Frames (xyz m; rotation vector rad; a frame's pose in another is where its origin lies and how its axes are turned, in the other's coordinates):
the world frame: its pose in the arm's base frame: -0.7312 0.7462 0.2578 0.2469 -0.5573 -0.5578
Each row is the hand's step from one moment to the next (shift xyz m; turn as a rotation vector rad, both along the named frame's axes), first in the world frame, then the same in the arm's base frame.
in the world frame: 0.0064 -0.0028 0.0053 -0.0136 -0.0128 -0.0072
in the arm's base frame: 0.0003 -0.0063 0.0061 -0.0111 -0.0024 -0.0165
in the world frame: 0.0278 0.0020 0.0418 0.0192 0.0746 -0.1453
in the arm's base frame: -0.0030 -0.0170 0.0472 0.1273 0.0613 -0.0842
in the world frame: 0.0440 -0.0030 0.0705 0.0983 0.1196 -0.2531
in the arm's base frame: -0.0098 -0.0323 0.0760 0.2630 0.0619 -0.1225
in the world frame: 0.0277 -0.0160 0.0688 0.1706 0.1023 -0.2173
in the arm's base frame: -0.0259 -0.0338 0.0628 0.2866 0.0044 -0.0682
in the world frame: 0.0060 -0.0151 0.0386 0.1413 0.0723 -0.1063
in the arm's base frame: -0.0239 -0.0186 0.0289 0.1907 -0.0120 -0.0003
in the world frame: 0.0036 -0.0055 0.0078 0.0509 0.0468 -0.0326
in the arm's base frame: -0.0042 -0.0071 0.0060 0.0744 0.0124 0.0122
